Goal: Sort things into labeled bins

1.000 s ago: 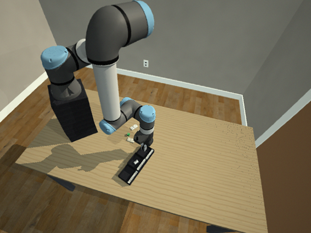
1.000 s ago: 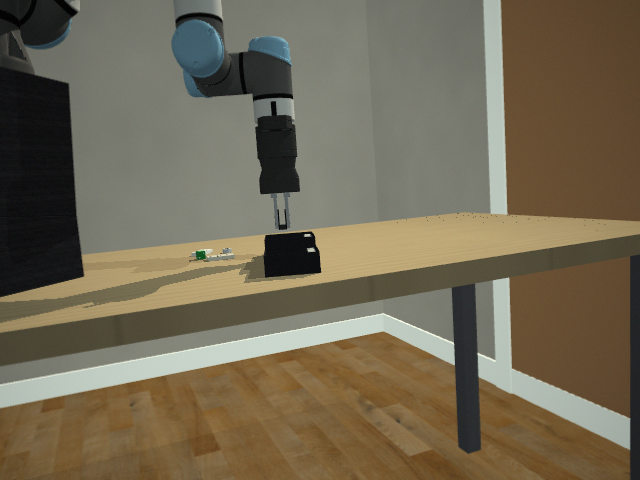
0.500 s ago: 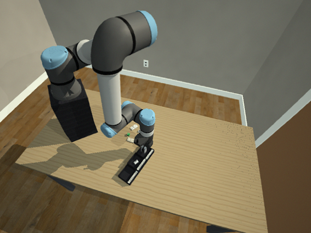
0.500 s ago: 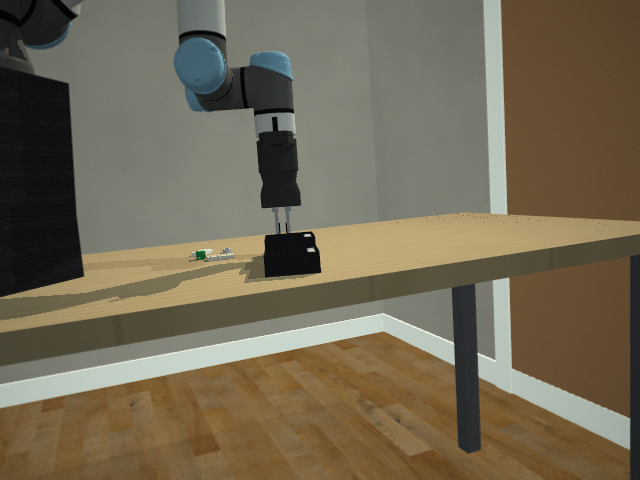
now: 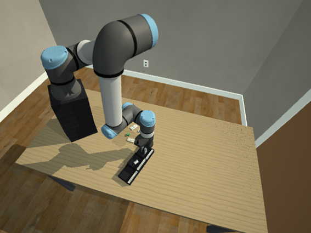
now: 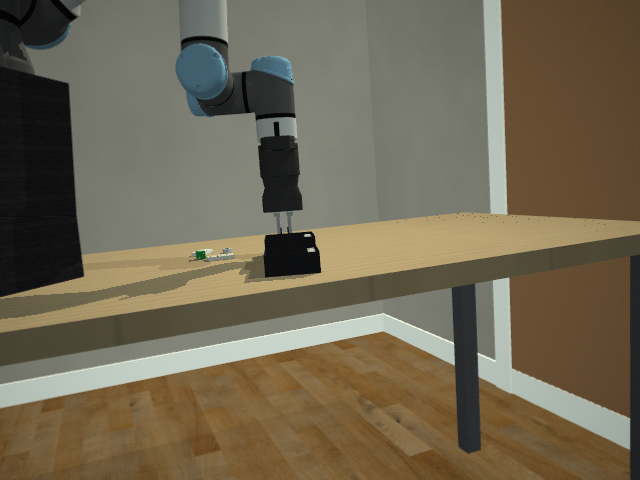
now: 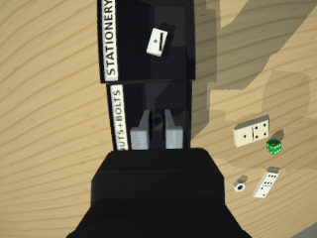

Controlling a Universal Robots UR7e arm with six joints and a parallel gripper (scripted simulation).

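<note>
The metal nut is 60 mm behind my hand, 160 mm to the left of it and 30 mm below it. From my hand the other things lie so: black piece (20 mm below); cream plate (110 mm behind, 80 mm to the left, 30 mm below); green die (130 mm behind, 110 mm to the left, 30 mm below).
</note>
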